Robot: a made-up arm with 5 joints.
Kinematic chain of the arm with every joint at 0, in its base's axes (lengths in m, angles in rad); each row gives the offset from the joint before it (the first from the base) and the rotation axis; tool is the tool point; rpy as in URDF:
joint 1: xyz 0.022 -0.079 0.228 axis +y
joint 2: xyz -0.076 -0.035 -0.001 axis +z
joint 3: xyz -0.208 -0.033 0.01 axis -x
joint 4: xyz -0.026 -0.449 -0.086 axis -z
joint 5: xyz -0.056 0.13 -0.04 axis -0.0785 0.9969 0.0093
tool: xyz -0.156 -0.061 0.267 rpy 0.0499 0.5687 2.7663
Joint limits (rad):
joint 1: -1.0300..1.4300
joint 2: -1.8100..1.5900
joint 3: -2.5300..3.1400
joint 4: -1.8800..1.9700
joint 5: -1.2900..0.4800
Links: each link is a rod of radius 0.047 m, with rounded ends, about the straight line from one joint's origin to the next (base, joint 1, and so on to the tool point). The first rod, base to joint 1, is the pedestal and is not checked.
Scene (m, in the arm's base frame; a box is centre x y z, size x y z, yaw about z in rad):
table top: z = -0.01
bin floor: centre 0.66 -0.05 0 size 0.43 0.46 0.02 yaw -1.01
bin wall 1: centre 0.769 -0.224 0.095 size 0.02 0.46 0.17 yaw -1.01
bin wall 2: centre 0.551 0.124 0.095 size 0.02 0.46 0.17 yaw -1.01
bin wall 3: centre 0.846 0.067 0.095 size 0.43 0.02 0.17 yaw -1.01
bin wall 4: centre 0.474 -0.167 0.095 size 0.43 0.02 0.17 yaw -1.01
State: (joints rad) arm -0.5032 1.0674 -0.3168 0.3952 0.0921
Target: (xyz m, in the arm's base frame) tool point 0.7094 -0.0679 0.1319
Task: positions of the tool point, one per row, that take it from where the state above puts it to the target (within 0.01 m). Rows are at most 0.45 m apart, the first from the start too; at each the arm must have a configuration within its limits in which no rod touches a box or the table.
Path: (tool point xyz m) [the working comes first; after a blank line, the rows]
Joints at the target: 0.7017 -1.8100 2.5661 -1.8800 -0.3921
Straight joint move there: clear.

1: -0.1299 -0.6820 0.3251
2: -0.3271 -0.6591 0.3885
3: -0.4894 -0.5485 0.5137
4: -0.5601 -0.3552 0.6844
5: -0.4898 -0.1098 0.8535
6: -0.2650 0.1301 0.9532
7: 0.0706 0.2920 0.9216
8: 0.4186 0.3160 0.7374
9: 0.6603 0.1834 0.4424
10: 0.7094 -0.0679 0.1319

